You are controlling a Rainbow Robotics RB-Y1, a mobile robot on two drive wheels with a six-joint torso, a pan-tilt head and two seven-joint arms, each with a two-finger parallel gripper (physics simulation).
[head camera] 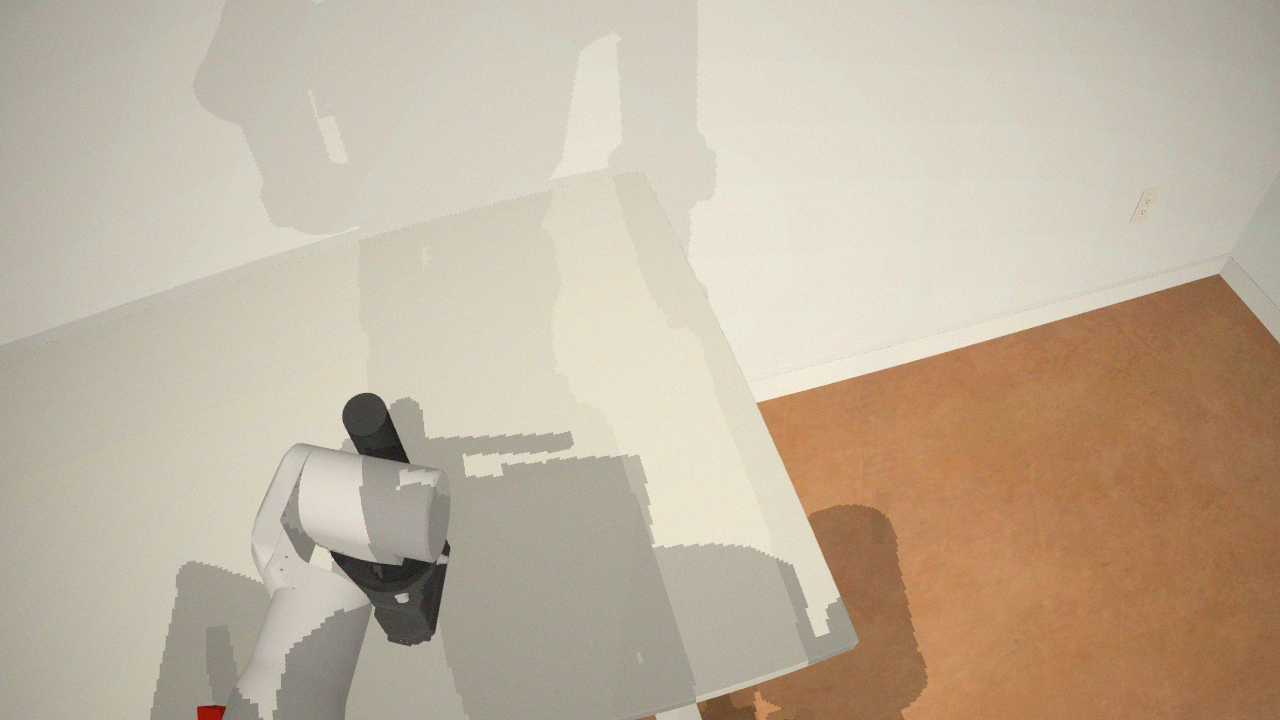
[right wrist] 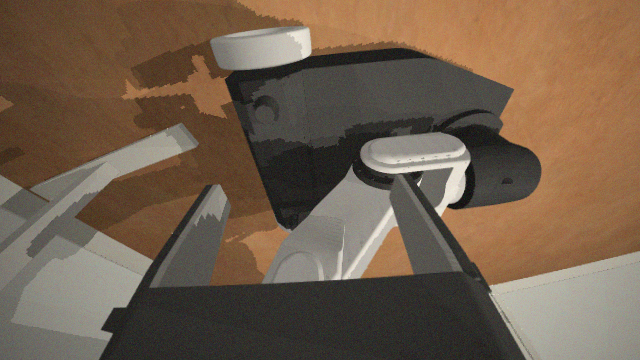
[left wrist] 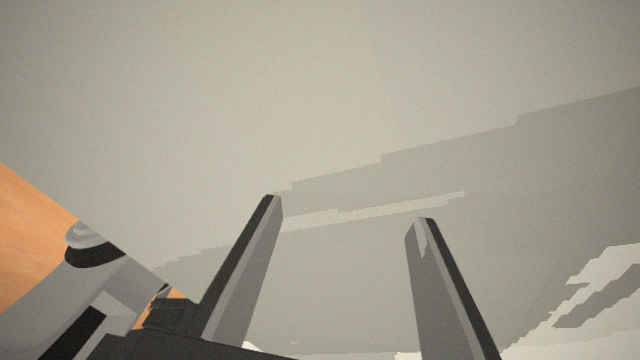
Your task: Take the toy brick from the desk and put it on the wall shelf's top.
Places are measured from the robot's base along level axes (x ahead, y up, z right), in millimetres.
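Pixels of known places: left gripper, fingertip midpoint: (head camera: 428, 601) (left wrist: 344, 217); right gripper, fingertip midpoint: (right wrist: 308, 190).
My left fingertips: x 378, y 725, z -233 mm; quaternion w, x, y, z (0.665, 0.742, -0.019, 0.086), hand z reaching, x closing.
Behind a point stands the place of what it marks.
The red toy brick (head camera: 210, 712) {z -457, x 223, y 760 mm} shows in part at the bottom left edge of the head camera view, beside the forearm; the rest is cut off or hidden. It does not show in the left wrist view. The white desk (head camera: 483, 331) {z -196, x 740, y 721 mm} (left wrist: 300, 100) {z -292, x 362, y 721 mm} spreads under the arm. My left gripper (head camera: 409, 619) {z -233, x 378, y 725 mm} (left wrist: 344, 217) {z -233, x 378, y 725 mm} is open and empty above the desk, to the right of the brick in the head camera view; its fingertips are hidden there. My right gripper (right wrist: 308, 190) {z 234, x -76, y 511 mm} is open and empty, over the robot's base. The wall shelf does not show in these views.
A pale wall (head camera: 895, 161) {z 491, x 1194, y 633 mm} with an outlet (head camera: 1143, 205) {z 1374, x 1374, y 407 mm} rises behind the desk. Orange-brown floor (head camera: 1056, 501) {z 960, x 765, y 1 mm} lies right of the desk's edge. The robot's dark base (right wrist: 350, 95) {z 167, x -171, y 169 mm} and a white wheel (right wrist: 262, 50) show in the right wrist view. Large shadows cross the desk.
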